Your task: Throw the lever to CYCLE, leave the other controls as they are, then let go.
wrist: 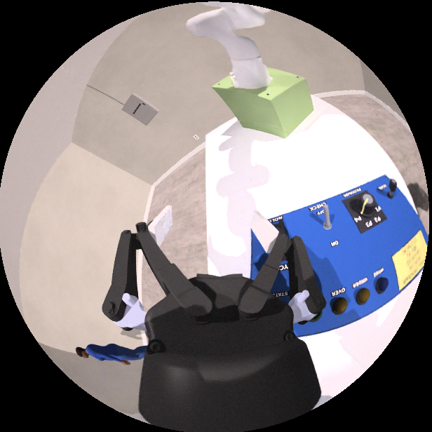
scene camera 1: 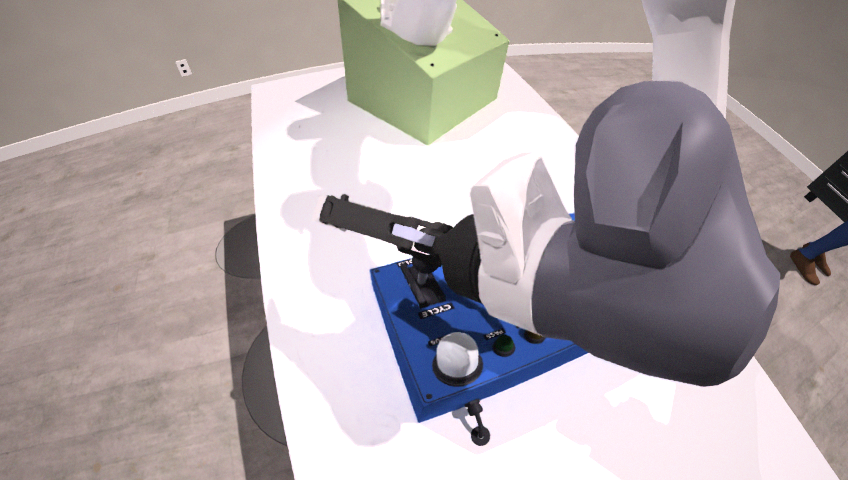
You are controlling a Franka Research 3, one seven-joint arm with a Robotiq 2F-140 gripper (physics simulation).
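Observation:
The lever (scene camera 1: 421,277) stands in its black slot at the left end of the blue control panel (scene camera 1: 398,342) (wrist: 360,255). Its upper part is hard to tell from the dark gripper in front of it. The CYCLE label (scene camera 1: 436,310) is at the slot's near end in the scene view; the opposite label is partly covered. My gripper (scene camera 1: 333,211) (wrist: 212,216) is open and empty, above the panel's lever end, its fingers reaching out past the panel's left edge. In the wrist view its right finger covers most of the lever slot, and the lever's knob cannot be made out.
The panel also bears a white dome (scene camera 1: 457,355), a toggle switch (wrist: 327,218), a program dial (wrist: 366,200), a small black lever (wrist: 392,187), several coloured lamps and a yellow note (wrist: 411,260). A green box (scene camera 1: 425,89) (wrist: 275,107) stands at the back of the white table (scene camera 1: 309,368).

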